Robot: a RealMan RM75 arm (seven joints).
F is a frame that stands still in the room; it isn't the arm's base.
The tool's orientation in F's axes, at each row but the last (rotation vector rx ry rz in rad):
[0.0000 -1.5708 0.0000]
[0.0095 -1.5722 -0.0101]
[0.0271 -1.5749 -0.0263]
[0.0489 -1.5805 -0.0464]
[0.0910 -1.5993 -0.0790]
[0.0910 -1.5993 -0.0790]
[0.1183 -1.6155 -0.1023]
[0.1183 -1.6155 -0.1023]
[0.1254 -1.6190 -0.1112]
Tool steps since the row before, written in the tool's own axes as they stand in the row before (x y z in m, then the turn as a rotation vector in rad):
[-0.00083 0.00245 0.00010 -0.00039 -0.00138 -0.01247]
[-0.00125 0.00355 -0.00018 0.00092 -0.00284 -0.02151]
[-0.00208 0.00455 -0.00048 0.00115 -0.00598 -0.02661]
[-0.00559 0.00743 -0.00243 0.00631 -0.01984 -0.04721]
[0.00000 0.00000 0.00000 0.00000 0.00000 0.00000]
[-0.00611 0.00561 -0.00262 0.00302 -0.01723 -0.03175]
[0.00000 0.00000 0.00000 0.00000 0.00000 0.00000]
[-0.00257 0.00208 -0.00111 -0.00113 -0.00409 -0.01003]
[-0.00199 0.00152 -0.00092 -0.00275 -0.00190 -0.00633]
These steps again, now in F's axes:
[-0.00010 0.00245 -0.00083 0.01247 -0.00138 -0.00039]
[0.00018 0.00357 -0.00121 0.02151 -0.00286 0.00092]
[0.00049 0.00462 -0.00192 0.02661 -0.00600 0.00106]
[0.00247 0.00776 -0.00510 0.04718 -0.02013 0.00558]
[0.00000 0.00000 0.00000 0.00000 0.00000 0.00000]
[0.00275 0.00625 -0.00539 0.03180 -0.01727 0.00212]
[0.00000 0.00000 0.00000 0.00000 0.00000 0.00000]
[0.00120 0.00243 -0.00220 0.01013 -0.00382 -0.00120]
[0.00100 0.00180 -0.00169 0.00648 -0.00144 -0.00267]

